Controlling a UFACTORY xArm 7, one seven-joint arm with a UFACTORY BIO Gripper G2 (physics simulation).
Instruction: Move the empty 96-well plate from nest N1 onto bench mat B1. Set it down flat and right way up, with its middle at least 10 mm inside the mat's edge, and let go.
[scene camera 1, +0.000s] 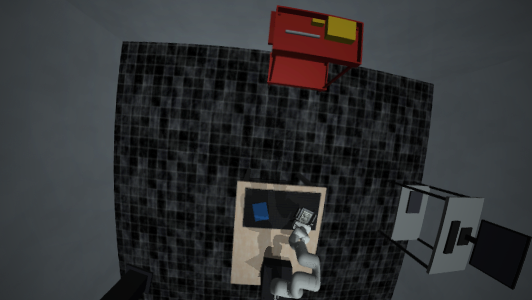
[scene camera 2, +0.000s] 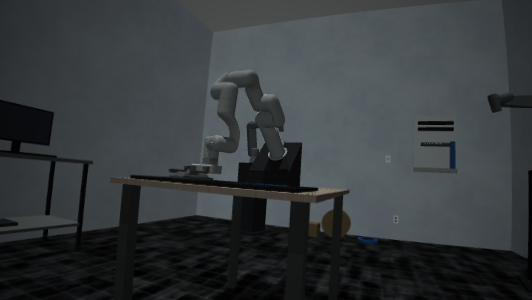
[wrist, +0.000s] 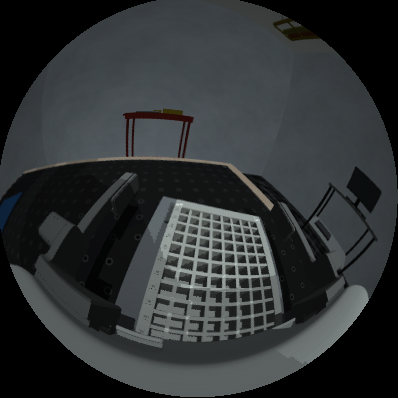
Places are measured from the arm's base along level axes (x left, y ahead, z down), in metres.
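Where they show: end effector, tool point: (scene camera 1: 306, 213) (scene camera 2: 183, 171) (wrist: 212, 209); arm's base, origin of the base link: (scene camera 2: 277, 153).
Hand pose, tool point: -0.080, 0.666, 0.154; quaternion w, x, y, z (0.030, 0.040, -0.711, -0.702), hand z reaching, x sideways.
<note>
Things, the pixels of their top centre, and the offset from my tool point, as dx, dy, dz. Level surfaces: height alone.
- white 96-well plate, middle of its top: (wrist: 223, 275) (scene camera 2: 192, 173) (scene camera 1: 304, 218) -0.002, -0.054, +0.005
- grey nest, middle of its top: (wrist: 217, 280) (scene camera 2: 191, 175) -0.002, -0.054, +0.016
- blue mat, its level: dz +0.029
- black perforated board, its level: dz +0.031
- wooden table, its level: dz +0.046
The white 96-well plate (scene camera 1: 306, 215) (wrist: 220, 265) sits right way up in the grey nest (wrist: 137, 260), whose left side shows beside it in the wrist view. My gripper (scene camera 1: 304, 218) (scene camera 2: 188, 171) (wrist: 206, 207) is open and low over the plate. In the wrist view one finger is left of the plate with a gap and the other is right of it with a smaller gap; neither appears to touch it. The blue mat (scene camera 1: 260, 211) (scene camera 2: 272, 185) (wrist: 9, 211) lies flat on the left part of the black board in scene camera 1.
The black perforated board (scene camera 1: 279, 220) (wrist: 165, 180) lies on the wooden table (scene camera 1: 244, 260) (scene camera 2: 330, 193). The black arm base (scene camera 2: 285, 172) stands behind the board. A red cart (scene camera 1: 300, 47) and a grey desk with a monitor (scene camera 1: 500, 252) stand away from the table.
</note>
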